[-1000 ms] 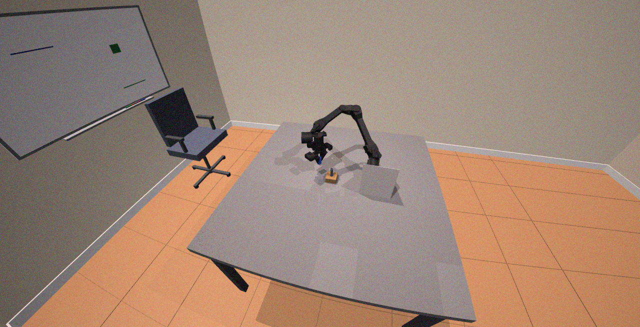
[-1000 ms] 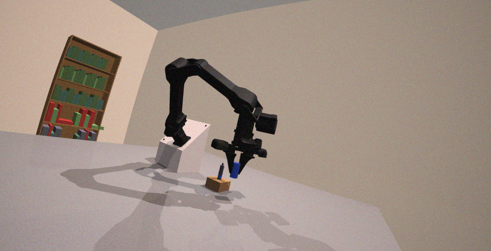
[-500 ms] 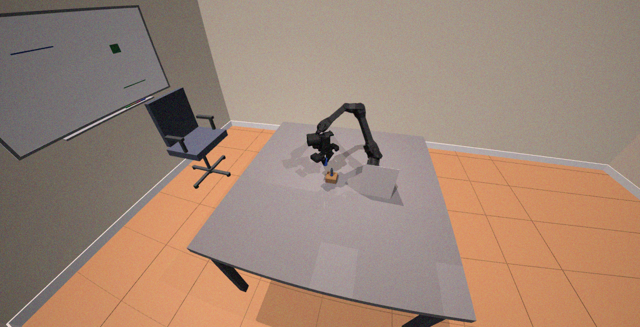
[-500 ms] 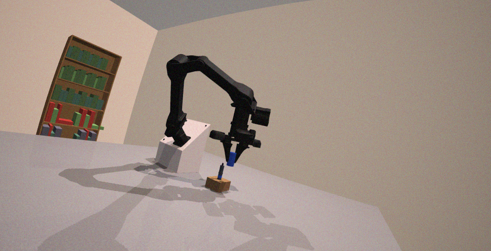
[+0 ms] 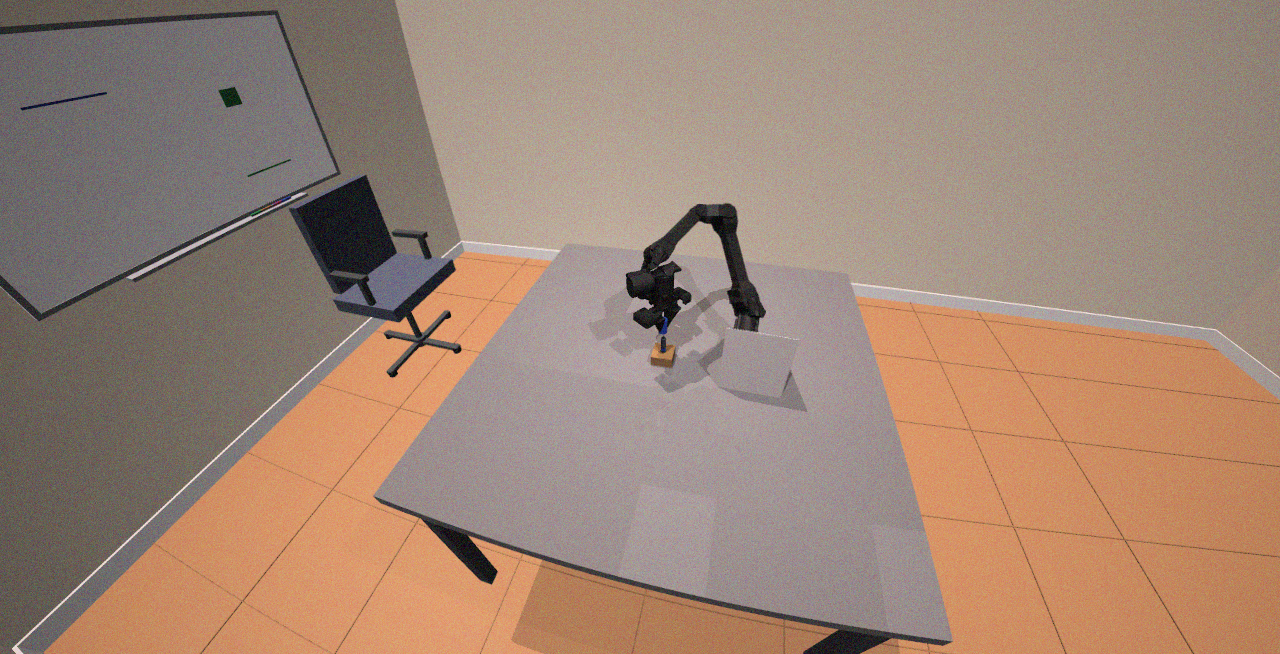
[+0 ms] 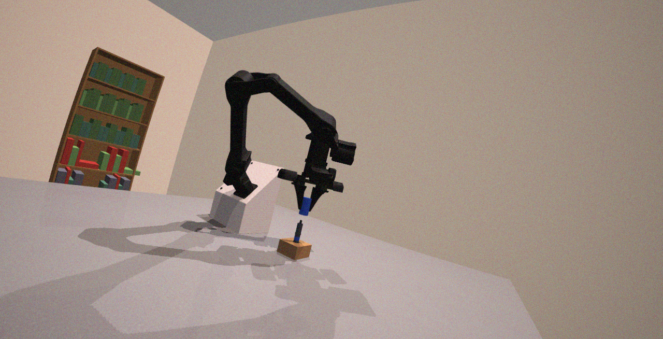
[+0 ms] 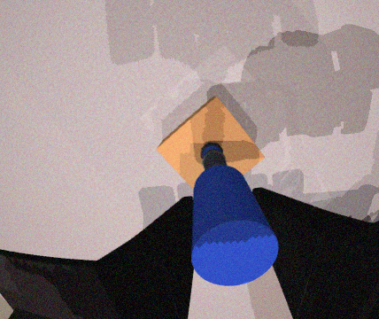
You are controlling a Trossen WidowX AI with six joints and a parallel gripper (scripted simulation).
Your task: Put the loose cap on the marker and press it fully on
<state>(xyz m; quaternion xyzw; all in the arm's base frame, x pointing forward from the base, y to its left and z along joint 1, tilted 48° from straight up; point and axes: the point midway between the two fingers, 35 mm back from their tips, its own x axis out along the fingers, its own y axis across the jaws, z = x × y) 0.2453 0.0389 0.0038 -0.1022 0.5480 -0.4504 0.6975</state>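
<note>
My gripper tip is now 110 mm above the tan holder block. Round my gripper tip: blue cap (10 mm above).
</note>
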